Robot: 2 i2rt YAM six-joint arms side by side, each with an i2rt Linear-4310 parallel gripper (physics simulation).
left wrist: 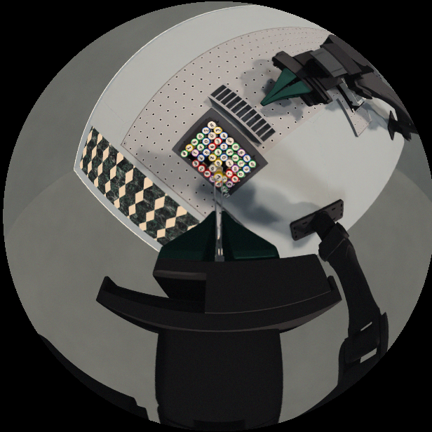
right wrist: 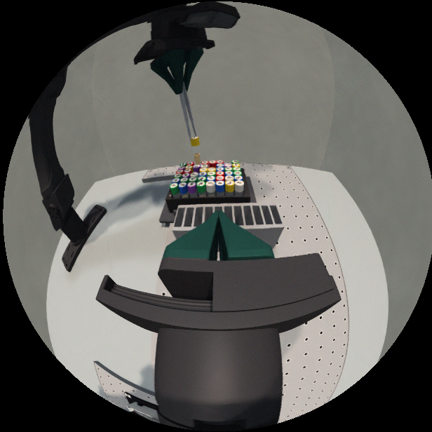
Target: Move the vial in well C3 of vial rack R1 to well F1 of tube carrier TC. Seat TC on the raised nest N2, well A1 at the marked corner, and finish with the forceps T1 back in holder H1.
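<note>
My left gripper (left wrist: 218,216) (right wrist: 181,93) is shut on steel forceps (left wrist: 219,237) (right wrist: 187,112), which point down. The forceps tips grip a yellow-capped vial (left wrist: 218,176) (right wrist: 195,141). In the right wrist view the vial hangs upright above the far part of a black rack (left wrist: 259,159) (right wrist: 225,199) filled with many numbered, coloured caps. Its amber lower end shows just over the caps. My right gripper (left wrist: 261,104) (right wrist: 218,216) is shut and empty, near a grey slotted block (left wrist: 234,119) (right wrist: 270,234). Well labels and the marked corner are not readable.
The rack and slotted block stand on a perforated board (left wrist: 150,120) (right wrist: 310,280). A dark and cream patterned strip (left wrist: 125,186) lies along one table edge. A black arm base (left wrist: 300,226) (right wrist: 75,251) stands on the pale table. A small perforated plate (right wrist: 112,381) lies beside the right arm.
</note>
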